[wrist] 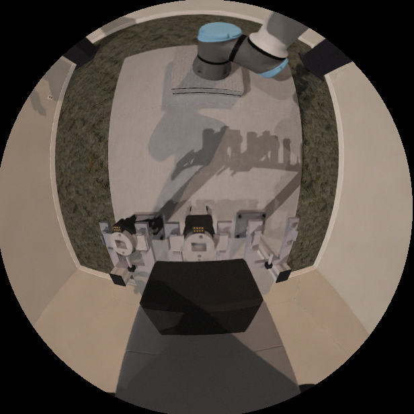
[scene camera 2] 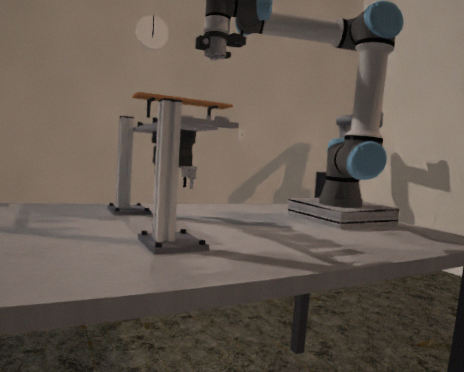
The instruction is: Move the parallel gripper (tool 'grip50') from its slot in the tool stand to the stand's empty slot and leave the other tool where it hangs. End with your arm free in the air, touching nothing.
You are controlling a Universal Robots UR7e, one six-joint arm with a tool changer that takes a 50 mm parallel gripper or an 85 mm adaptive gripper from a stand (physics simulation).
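Where they show: hand at its tool point: (scene camera 2: 215, 55); arm's base at its link origin: (scene camera 2: 340, 204).
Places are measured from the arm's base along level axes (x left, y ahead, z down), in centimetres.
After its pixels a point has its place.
The arm's wrist end (scene camera 2: 216, 52) @[x -3.2, y 50.2, z -42.9 cm] is bare, with no gripper mounted, and hangs in the air above and to the right of the tool stand (scene camera 2: 167, 175) @[x 19.5, y 70.0, z -9.3 cm] (wrist: 143, 234). Its dark body (wrist: 202, 295) fills the lower middle of the wrist view. The parallel gripper (scene camera 2: 186, 150) (wrist: 199, 224) hangs in the stand's middle slot, its pale round plate facing up and its two thin fingers pointing down, apart. The other tool (wrist: 121, 242), with black linkage fingers, hangs in the slot at the left of the wrist view. The slot at the right, with bare fork arms (wrist: 291, 235), is empty.
An orange board (scene camera 2: 185, 100) @[x 20.4, y 68.1, z -25.3 cm] lies above the stand's slots on small black brackets. The stand's two posts rise from dark foot plates on the table (scene camera 2: 90, 270) @[x 32.5, y 86.7, z 6.2 cm] (wrist: 135, 110). The robot base (scene camera 2: 341, 192) @[x 4.3, y 4.2, z -4.6 cm] (wrist: 211, 69) stands on a pale block (scene camera 2: 370, 217) @[x 12.4, y -1.9, z 2.7 cm] (wrist: 182, 82).
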